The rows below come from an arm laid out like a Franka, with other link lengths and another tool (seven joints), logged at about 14 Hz.
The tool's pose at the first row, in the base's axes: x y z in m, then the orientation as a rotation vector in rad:
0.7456, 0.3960, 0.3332, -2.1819, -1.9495, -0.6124
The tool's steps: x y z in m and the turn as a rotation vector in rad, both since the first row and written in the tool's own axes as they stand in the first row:
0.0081, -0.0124, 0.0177, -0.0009, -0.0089, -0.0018
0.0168, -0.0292, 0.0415, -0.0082, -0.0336, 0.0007
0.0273, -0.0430, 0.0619, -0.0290, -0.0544, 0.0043
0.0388, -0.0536, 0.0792, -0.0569, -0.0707, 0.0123
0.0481, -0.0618, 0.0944, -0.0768, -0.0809, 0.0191
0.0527, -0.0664, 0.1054, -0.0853, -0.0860, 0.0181
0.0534, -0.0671, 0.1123, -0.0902, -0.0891, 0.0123
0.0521, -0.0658, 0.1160, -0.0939, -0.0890, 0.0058
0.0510, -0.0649, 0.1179, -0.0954, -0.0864, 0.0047
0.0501, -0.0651, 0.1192, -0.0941, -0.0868, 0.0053
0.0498, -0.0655, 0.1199, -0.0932, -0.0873, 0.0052
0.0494, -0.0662, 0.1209, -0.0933, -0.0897, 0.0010
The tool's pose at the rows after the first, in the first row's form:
0.7376, 0.4118, 0.3185, -2.1874, -1.9561, -0.6050
0.7265, 0.4312, 0.2978, -2.2117, -1.9660, -0.5884
0.7178, 0.4504, 0.2813, -2.2423, -1.9740, -0.5903
0.7117, 0.4690, 0.2686, -2.2776, -1.9749, -0.6040
0.7073, 0.4844, 0.2573, -2.3028, -1.9732, -0.6152
0.7053, 0.4934, 0.2484, -2.3108, -1.9777, -0.6198
0.7061, 0.4967, 0.2423, -2.3110, -1.9869, -0.6231
0.7080, 0.4967, 0.2387, -2.3076, -1.9954, -0.6285
0.7092, 0.4963, 0.2367, -2.3056, -1.9957, -0.6330
0.7092, 0.4960, 0.2351, -2.3056, -1.9950, -0.6310
0.7089, 0.4961, 0.2343, -2.3054, -1.9953, -0.6295
0.7084, 0.4962, 0.2331, -2.3036, -2.0018, -0.6279

